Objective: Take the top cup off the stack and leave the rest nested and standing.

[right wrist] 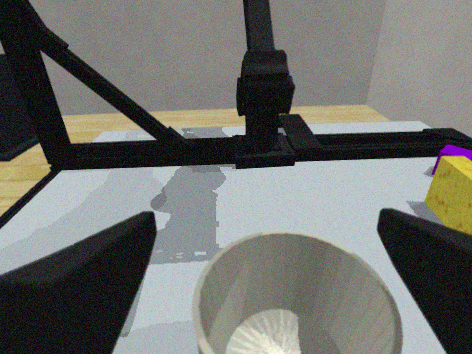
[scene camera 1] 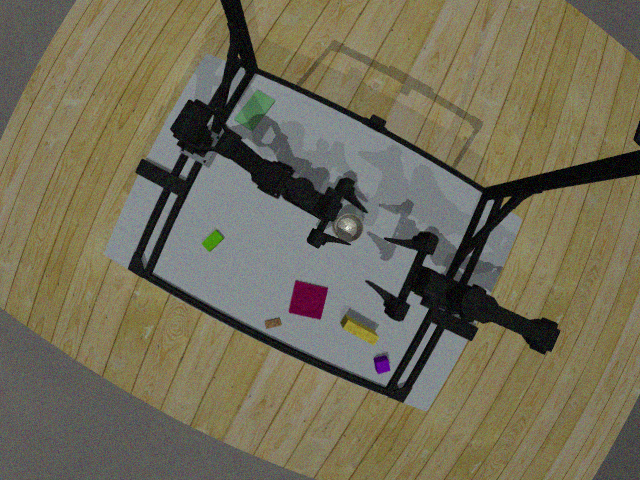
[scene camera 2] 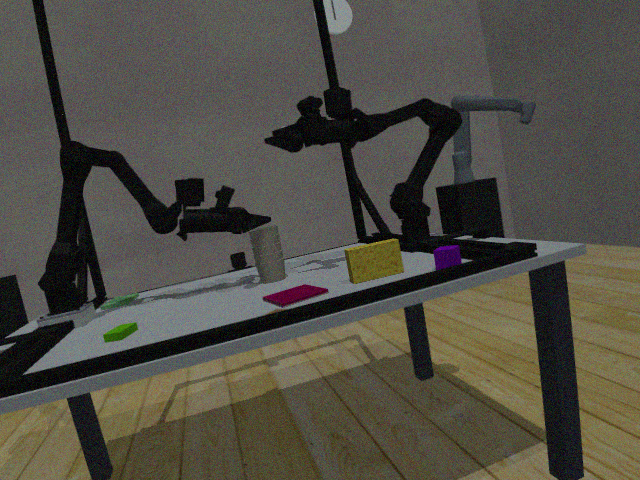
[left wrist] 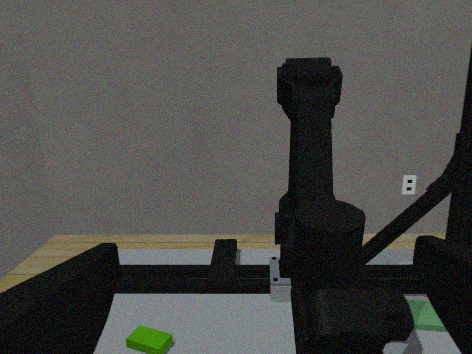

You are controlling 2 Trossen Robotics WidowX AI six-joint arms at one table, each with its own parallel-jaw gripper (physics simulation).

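Places are measured from the left arm's base along level axes (x ahead, y left, z up), in centimetres.
Where they show: left gripper, fingertip midpoint: (scene camera 1: 375, 259) (scene camera 2: 268, 137) (left wrist: 266, 253); right gripper, fingertip midpoint: (right wrist: 266, 220) (scene camera 1: 358, 228) (scene camera 2: 268, 218); left arm's base, link origin: (right wrist: 261, 144) (scene camera 2: 417, 239); right arm's base, link origin: (scene camera 1: 200, 143) (scene camera 2: 66, 310).
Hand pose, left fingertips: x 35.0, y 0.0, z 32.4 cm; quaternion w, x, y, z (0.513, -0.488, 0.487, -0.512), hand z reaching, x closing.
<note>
Each offset is from my left fingertips to the top centre of the thing. Level surfaces: height alone.
The stack of pale grey cups {dz -21.2, dx +4.7, dy -5.0 cm} (scene camera 1: 348, 226) (scene camera 2: 268, 254) (right wrist: 298, 295) stands upright near the middle of the table {dz -34.6 cm} (scene camera 1: 261, 267). In the right wrist view I look down into the top cup. My right gripper (scene camera 1: 357, 227) (scene camera 2: 263, 219) (right wrist: 266, 220) is open, with one finger on each side of the stack at about rim height; neither finger touches it. My left gripper (scene camera 1: 375, 261) (scene camera 2: 275, 139) is open and empty, raised high over the table to the right of the stack.
On the table lie a lime block {dz -33.1, dx +39.0, dy +14.3 cm} (scene camera 1: 212, 240) (scene camera 2: 121, 331) (left wrist: 149, 338), a flat green tile {dz -33.6, dx +44.6, dy -27.5 cm} (scene camera 1: 255, 110) (scene camera 2: 119, 301), a magenta tile {dz -33.8, dx +5.4, dy +18.8 cm} (scene camera 1: 309, 299) (scene camera 2: 295, 294), a yellow block {dz -27.6, dx -12.0, dy +20.6 cm} (scene camera 1: 360, 329) (scene camera 2: 373, 260), a purple cube {dz -30.6, dx -24.2, dy +28.7 cm} (scene camera 1: 382, 364) (scene camera 2: 447, 256) and a small tan piece {dz -33.8, dx +12.3, dy +29.8 cm} (scene camera 1: 272, 323).
</note>
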